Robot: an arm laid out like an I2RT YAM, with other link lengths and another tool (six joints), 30 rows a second.
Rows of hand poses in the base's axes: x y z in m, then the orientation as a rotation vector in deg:
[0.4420 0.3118 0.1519 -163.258 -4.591 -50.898]
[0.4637 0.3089 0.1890 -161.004 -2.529 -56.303]
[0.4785 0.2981 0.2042 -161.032 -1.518 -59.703]
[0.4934 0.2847 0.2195 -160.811 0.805 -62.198]
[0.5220 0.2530 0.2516 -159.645 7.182 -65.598]
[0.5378 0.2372 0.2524 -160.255 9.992 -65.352]
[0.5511 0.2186 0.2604 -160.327 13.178 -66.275]
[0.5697 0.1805 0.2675 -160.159 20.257 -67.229]
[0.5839 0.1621 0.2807 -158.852 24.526 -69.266]
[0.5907 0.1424 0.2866 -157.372 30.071 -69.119]
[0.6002 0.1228 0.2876 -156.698 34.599 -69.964]
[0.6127 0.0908 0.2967 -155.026 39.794 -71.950]
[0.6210 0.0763 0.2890 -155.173 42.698 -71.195]
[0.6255 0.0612 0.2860 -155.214 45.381 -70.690]
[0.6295 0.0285 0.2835 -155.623 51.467 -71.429]
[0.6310 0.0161 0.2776 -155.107 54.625 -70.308]
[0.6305 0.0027 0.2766 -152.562 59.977 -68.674]
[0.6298 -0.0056 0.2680 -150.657 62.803 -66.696]
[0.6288 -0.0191 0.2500 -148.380 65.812 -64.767]
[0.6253 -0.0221 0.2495 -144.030 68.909 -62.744]
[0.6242 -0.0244 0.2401 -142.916 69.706 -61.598]
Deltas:
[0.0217 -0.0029 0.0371 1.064 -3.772 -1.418]
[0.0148 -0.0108 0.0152 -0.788 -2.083 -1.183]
[0.0149 -0.0134 0.0153 -0.041 -1.493 -1.781]
[0.0286 -0.0317 0.0321 1.272 -2.093 -4.194]
[0.0158 -0.0158 0.0008 0.144 0.444 -1.905]
[0.0133 -0.0186 0.0080 0.192 -0.386 -2.194]
[0.0186 -0.0381 0.0071 0.930 -0.308 -4.634]
[0.0142 -0.0184 0.0132 0.824 -1.406 -2.769]
[0.0068 -0.0197 0.0059 1.962 -0.211 -3.226]
[0.0095 -0.0196 0.0010 0.601 -0.435 -2.988]
[0.0125 -0.0320 0.0091 0.780 -1.368 -3.466]
[0.0083 -0.0145 -0.0077 0.448 0.659 -1.829]
[0.0045 -0.0151 -0.0030 0.349 0.480 -1.715]
[0.0040 -0.0327 -0.0025 -0.562 0.391 -4.285]
[0.0015 -0.0124 -0.0059 0.980 0.527 -1.866]
[-0.0005 -0.0134 -0.0010 2.654 -0.034 -3.048]
[-0.0007 -0.0083 -0.0086 2.360 0.192 -1.431]
[-0.0010 -0.0135 -0.0180 2.547 0.035 -1.596]
[-0.0035 -0.0030 -0.0005 4.049 -1.009 -1.624]
[-0.0011 -0.0023 -0.0094 1.378 0.017 -0.332]

